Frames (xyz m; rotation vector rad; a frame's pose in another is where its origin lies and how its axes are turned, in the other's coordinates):
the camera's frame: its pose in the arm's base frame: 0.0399 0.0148 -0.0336 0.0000 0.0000 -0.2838
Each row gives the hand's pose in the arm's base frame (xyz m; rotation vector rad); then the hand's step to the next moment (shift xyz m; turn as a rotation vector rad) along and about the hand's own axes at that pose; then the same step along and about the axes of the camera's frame.
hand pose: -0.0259 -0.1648 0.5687 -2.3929 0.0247 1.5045
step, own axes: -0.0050 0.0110 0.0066 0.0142 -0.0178 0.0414
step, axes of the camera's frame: -0.0070 -0.0118 -0.0010 -0.0341 0.0216 -0.0245
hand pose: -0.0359 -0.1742 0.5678 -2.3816 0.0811 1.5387
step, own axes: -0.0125 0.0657 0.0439 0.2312 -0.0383 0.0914
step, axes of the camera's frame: -0.0410 -0.0657 -0.0200 -0.0006 0.0927 -0.2339
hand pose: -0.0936 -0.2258 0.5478 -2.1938 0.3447 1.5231
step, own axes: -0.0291 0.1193 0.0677 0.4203 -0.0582 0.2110
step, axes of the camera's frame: -0.0941 -0.1023 -0.0185 -0.0446 0.1683 -0.4407
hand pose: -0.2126 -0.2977 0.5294 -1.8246 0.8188 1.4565
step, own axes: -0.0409 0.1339 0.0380 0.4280 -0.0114 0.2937
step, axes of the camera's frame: -0.1182 -0.0819 0.0192 -0.1352 0.1819 -0.4671
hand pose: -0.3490 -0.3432 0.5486 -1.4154 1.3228 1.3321
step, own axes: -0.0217 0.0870 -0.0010 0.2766 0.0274 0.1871
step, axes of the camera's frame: -0.0766 -0.0343 0.0315 -0.1173 0.1001 -0.2975
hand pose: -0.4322 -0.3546 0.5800 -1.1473 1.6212 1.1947
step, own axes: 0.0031 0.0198 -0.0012 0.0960 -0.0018 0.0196
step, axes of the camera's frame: -0.0194 -0.0046 0.0022 -0.0212 -0.0070 -0.0954
